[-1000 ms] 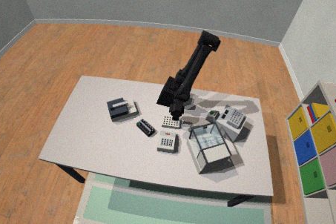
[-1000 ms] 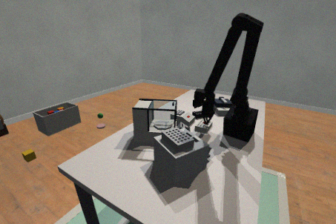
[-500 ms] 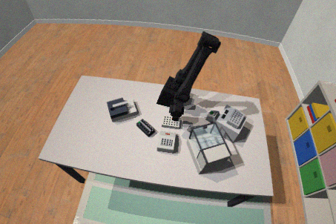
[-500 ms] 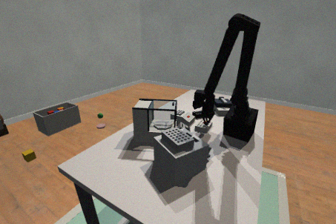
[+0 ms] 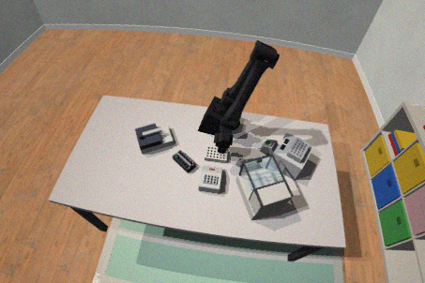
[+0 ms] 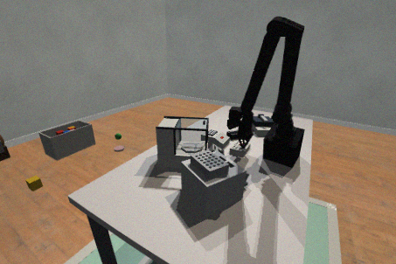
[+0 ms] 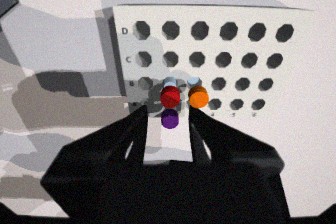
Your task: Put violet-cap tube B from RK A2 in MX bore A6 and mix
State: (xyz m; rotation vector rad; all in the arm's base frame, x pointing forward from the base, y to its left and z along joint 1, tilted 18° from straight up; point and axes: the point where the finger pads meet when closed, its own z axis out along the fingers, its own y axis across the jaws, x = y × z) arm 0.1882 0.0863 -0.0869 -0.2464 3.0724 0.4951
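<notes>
The tube B is 20 mm below my hand. The rest, counted from my hand: tube rack 30 mm ahead, 20 mm to the right, 30 mm below; then red-capped tube 20 mm ahead, 20 mm below; then orange-capped tube 20 mm ahead, 20 mm to the right, 20 mm below.
</notes>
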